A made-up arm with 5 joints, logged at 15 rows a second.
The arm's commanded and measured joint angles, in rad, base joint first. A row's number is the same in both.
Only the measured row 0 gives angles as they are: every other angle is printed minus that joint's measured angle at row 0.
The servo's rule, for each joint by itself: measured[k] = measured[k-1] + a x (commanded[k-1-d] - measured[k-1]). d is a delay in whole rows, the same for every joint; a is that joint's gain. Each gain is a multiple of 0.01, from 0.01 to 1. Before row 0 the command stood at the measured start. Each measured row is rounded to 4 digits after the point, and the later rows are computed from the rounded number. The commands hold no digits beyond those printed.
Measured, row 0:
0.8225 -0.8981 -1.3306 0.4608 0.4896
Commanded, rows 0 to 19:
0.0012 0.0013 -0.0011 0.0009 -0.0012
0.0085 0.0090 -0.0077 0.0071 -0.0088
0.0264 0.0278 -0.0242 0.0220 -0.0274
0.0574 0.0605 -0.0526 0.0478 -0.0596
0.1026 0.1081 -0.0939 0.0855 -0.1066
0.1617 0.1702 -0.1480 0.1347 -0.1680
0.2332 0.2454 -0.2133 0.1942 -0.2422
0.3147 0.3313 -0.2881 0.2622 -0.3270
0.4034 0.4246 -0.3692 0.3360 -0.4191
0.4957 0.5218 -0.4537 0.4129 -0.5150
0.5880 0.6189 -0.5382 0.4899 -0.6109
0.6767 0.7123 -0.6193 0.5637 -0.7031
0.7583 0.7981 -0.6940 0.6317 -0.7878
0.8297 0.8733 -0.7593 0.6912 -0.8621
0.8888 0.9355 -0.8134 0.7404 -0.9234
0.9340 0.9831 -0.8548 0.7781 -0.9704
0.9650 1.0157 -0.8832 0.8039 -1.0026
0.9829 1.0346 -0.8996 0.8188 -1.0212
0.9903 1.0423 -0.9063 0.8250 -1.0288
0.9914 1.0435 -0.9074 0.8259 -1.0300
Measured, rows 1 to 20:
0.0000 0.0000 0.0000 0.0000 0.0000
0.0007 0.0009 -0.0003 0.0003 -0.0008
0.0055 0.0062 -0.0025 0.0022 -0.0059
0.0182 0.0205 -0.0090 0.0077 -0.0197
0.0421 0.0469 -0.0221 0.0189 -0.0452
0.0790 0.0873 -0.0436 0.0375 -0.0845
0.1294 0.1420 -0.0749 0.0647 -0.1379
0.1927 0.2102 -0.1164 0.1010 -0.2047
0.2671 0.2901 -0.1679 0.1461 -0.2830
0.3502 0.3789 -0.2283 0.1993 -0.3701
0.4390 0.4732 -0.2959 0.2591 -0.4628
0.5299 0.5694 -0.3686 0.3237 -0.5576
0.6194 0.6637 -0.4438 0.3909 -0.6507
0.7041 0.7524 -0.5189 0.4583 -0.7384
0.7807 0.8322 -0.5910 0.5235 -0.8176
0.8466 0.9004 -0.6577 0.5842 -0.8853
0.8999 0.9550 -0.7168 0.6385 -0.9398
0.9396 0.9951 -0.7667 0.6848 -0.9800
0.9660 1.0212 -0.8066 0.7223 -1.0064
0.9808 1.0351 -0.8365 0.7511 -1.0207
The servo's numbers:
d 1
a 0.61 0.66 0.30 0.28 0.64

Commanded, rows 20 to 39:
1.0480 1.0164 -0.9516 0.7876 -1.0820
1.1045 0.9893 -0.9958 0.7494 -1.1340
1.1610 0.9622 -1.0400 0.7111 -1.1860
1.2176 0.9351 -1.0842 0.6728 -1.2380
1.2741 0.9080 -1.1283 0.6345 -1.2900
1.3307 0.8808 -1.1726 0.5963 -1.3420
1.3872 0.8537 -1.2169 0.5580 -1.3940
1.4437 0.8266 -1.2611 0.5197 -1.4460
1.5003 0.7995 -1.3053 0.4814 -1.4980
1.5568 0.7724 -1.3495 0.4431 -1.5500
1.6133 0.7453 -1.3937 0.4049 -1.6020
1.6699 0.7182 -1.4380 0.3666 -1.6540
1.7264 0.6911 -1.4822 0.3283 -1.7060
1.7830 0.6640 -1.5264 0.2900 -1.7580
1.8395 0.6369 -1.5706 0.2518 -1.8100
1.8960 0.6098 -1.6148 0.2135 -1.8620
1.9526 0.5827 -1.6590 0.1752 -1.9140
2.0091 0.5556 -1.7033 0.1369 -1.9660
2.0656 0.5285 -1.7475 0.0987 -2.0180
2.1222 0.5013 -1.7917 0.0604 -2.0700
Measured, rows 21 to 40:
0.9873 1.0406 -0.8578 0.7720 -1.0267
1.0243 1.0246 -0.8859 0.7764 -1.0621
1.0732 1.0013 -0.9189 0.7688 -1.1081
1.1268 0.9755 -0.9552 0.7526 -1.1580
1.1822 0.9488 -0.9939 0.7303 -1.2092
1.2383 0.9219 -1.0342 0.7035 -1.2609
1.2947 0.8948 -1.0757 0.6735 -1.3128
1.3511 0.8677 -1.1181 0.6412 -1.3648
1.4076 0.8406 -1.1610 0.6072 -1.4168
1.4641 0.8135 -1.2043 0.5720 -1.4688
1.5206 0.7864 -1.2479 0.5359 -1.5208
1.5771 0.7593 -1.2916 0.4992 -1.5728
1.6337 0.7322 -1.3355 0.4621 -1.6248
1.6902 0.7051 -1.3795 0.4246 -1.6768
1.7468 0.6780 -1.4236 0.3869 -1.7288
1.8033 0.6509 -1.4677 0.3491 -1.7808
1.8598 0.6238 -1.5118 0.3111 -1.8328
1.9164 0.5967 -1.5560 0.2730 -1.8848
1.9729 0.5696 -1.6002 0.2349 -1.9368
2.0294 0.5425 -1.6444 0.1968 -1.9888

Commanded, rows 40 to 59:
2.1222 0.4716 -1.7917 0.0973 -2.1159
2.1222 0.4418 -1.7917 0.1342 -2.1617
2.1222 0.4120 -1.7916 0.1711 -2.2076
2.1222 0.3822 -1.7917 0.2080 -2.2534
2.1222 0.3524 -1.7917 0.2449 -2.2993
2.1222 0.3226 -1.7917 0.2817 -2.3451
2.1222 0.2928 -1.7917 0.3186 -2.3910
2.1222 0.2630 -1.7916 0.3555 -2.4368
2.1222 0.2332 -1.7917 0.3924 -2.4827
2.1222 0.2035 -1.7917 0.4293 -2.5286
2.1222 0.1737 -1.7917 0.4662 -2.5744
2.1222 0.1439 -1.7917 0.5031 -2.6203
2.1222 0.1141 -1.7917 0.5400 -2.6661
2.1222 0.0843 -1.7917 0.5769 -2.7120
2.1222 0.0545 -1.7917 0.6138 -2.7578
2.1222 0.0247 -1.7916 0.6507 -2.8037
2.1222 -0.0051 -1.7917 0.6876 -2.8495
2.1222 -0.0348 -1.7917 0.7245 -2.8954
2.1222 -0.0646 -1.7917 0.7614 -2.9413
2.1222 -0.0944 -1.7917 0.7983 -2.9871
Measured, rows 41 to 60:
2.0860 0.5153 -1.6886 0.1586 -2.0408
2.1081 0.4865 -1.7195 0.1414 -2.0889
2.1167 0.4570 -1.7412 0.1394 -2.1355
2.1201 0.4273 -1.7563 0.1483 -2.1816
2.1214 0.3975 -1.7669 0.1650 -2.2276
2.1219 0.3677 -1.7743 0.1874 -2.2735
2.1221 0.3379 -1.7795 0.2138 -2.3193
2.1222 0.3081 -1.7832 0.2431 -2.3652
2.1222 0.2783 -1.7857 0.2746 -2.4110
2.1222 0.2485 -1.7875 0.3076 -2.4569
2.1222 0.2188 -1.7888 0.3417 -2.5028
2.1222 0.1890 -1.7897 0.3766 -2.5486
2.1222 0.1592 -1.7903 0.4120 -2.5945
2.1222 0.1294 -1.7907 0.4478 -2.6403
2.1222 0.0996 -1.7910 0.4839 -2.6862
2.1222 0.0698 -1.7912 0.5203 -2.7320
2.1222 0.0400 -1.7913 0.5568 -2.7779
2.1222 0.0102 -1.7914 0.5934 -2.8237
2.1222 -0.0195 -1.7915 0.6301 -2.8696
2.1222 -0.0493 -1.7916 0.6669 -2.9155

